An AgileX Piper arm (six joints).
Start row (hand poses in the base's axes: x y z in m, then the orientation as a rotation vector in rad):
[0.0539, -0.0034, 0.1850, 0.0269, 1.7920, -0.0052]
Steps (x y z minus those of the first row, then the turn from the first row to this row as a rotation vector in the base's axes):
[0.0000, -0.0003, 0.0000, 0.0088, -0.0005, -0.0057]
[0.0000, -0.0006, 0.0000, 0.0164, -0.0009, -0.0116]
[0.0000, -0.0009, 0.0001, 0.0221, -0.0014, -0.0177]
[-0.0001, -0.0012, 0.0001, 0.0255, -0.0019, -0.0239]
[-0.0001, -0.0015, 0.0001, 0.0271, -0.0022, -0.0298]
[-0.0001, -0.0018, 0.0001, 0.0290, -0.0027, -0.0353]
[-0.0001, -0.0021, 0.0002, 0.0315, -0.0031, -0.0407]
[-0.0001, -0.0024, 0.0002, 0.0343, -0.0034, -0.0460]
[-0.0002, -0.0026, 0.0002, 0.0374, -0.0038, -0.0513]
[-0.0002, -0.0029, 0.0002, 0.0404, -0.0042, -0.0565]
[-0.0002, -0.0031, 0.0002, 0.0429, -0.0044, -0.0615]
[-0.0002, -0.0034, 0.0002, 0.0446, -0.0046, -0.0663]
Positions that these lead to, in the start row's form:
[0.0539, -0.0037, 0.1850, 0.0383, 1.7915, -0.0014]
[0.0539, -0.0040, 0.1850, 0.0490, 1.7910, 0.0012]
[0.0539, -0.0043, 0.1851, 0.0586, 1.7904, 0.0019]
[0.0538, -0.0046, 0.1851, 0.0666, 1.7898, 0.0005]
[0.0538, -0.0049, 0.1851, 0.0730, 1.7893, -0.0022]
[0.0538, -0.0052, 0.1851, 0.0793, 1.7887, -0.0045]
[0.0538, -0.0055, 0.1852, 0.0859, 1.7882, -0.0061]
[0.0538, -0.0058, 0.1852, 0.0927, 1.7877, -0.0074]
[0.0537, -0.0060, 0.1852, 0.0996, 1.7871, -0.0084]
[0.0537, -0.0063, 0.1852, 0.1064, 1.7866, -0.0094]
[0.0537, -0.0065, 0.1852, 0.1127, 1.7862, -0.0108]
[0.0537, -0.0068, 0.1852, 0.1182, 1.7858, -0.0127]

